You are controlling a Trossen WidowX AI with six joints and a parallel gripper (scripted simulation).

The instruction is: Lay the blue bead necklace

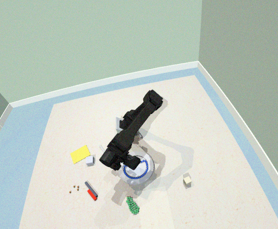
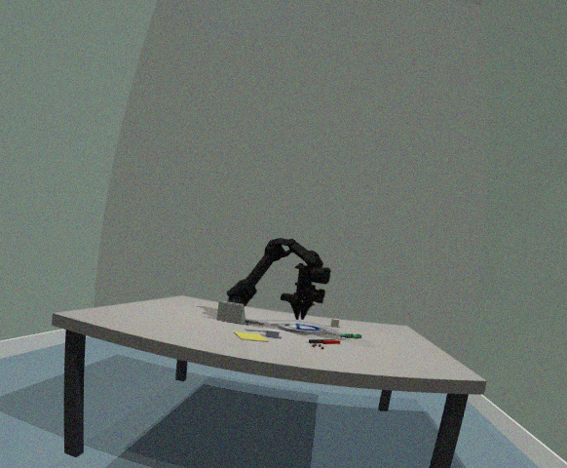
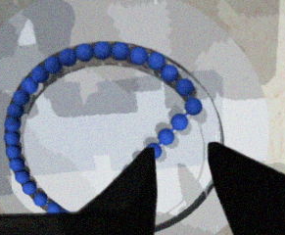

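My gripper tip is now 10 mm short of the round bead board, 40 mm to the right of it and 40 mm above it. The rest, counted from my gripper tip: white cube: 60 mm behind, 230 mm to the right, 40 mm below; grey tool: 130 mm ahead, 200 mm to the right, 40 mm below; stick: 120 mm behind, 150 mm to the right, 50 mm below.
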